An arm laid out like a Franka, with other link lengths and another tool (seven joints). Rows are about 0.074 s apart.
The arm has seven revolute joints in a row. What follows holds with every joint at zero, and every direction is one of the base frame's. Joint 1 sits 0.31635 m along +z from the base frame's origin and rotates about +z. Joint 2 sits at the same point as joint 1 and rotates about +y. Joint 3 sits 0.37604 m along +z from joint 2 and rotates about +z. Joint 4 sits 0.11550 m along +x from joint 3 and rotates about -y. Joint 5 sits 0.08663 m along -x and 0.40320 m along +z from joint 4 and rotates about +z. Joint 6 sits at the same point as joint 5 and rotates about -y. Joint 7 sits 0.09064 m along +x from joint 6 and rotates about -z. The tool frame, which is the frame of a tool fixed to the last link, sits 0.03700 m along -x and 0.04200 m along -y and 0.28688 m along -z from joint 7; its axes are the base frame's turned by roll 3.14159, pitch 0.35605 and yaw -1.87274 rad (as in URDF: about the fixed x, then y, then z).
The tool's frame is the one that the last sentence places.
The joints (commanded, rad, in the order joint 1, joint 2, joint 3, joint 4, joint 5, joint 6, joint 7), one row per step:
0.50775, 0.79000, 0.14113, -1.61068, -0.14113, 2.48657, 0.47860
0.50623, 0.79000, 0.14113, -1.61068, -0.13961, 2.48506, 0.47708
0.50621, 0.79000, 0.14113, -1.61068, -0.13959, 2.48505, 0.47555
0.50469, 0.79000, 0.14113, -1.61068, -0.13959, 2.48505, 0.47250
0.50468, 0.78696, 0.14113, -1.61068, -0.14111, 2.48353, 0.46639
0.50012, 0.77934, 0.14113, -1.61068, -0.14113, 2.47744, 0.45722
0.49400, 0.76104, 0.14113, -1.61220, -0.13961, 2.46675, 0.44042
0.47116, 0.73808, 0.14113, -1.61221, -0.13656, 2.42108, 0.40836
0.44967, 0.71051, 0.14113, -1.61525, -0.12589, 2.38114, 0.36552
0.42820, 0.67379, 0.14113, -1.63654, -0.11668, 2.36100, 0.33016
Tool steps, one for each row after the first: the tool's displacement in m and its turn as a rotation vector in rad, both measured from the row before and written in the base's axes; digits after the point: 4 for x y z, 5 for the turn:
0.0002, -0.0011, -0.0001, -0.00031, 0.00173, -0.00111
0.0001, -0.0001, 0.0000, -0.00010, -0.00008, 0.00149
0.0008, -0.0010, 0.0000, -0.00021, -0.00020, 0.00152
0.0010, -0.0001, 0.0022, -0.00073, -0.00258, 0.00719
0.0033, -0.0030, 0.0053, -0.00095, -0.00264, 0.00460
0.0054, -0.0036, 0.0124, 0.00051, -0.00707, 0.00966
0.0068, -0.0199, 0.0143, -0.01883, 0.01463, 0.00685
0.0062, -0.0176, 0.0168, -0.01011, 0.01237, 0.01411
0.0039, -0.0174, 0.0171, -0.00355, 0.00386, 0.00954

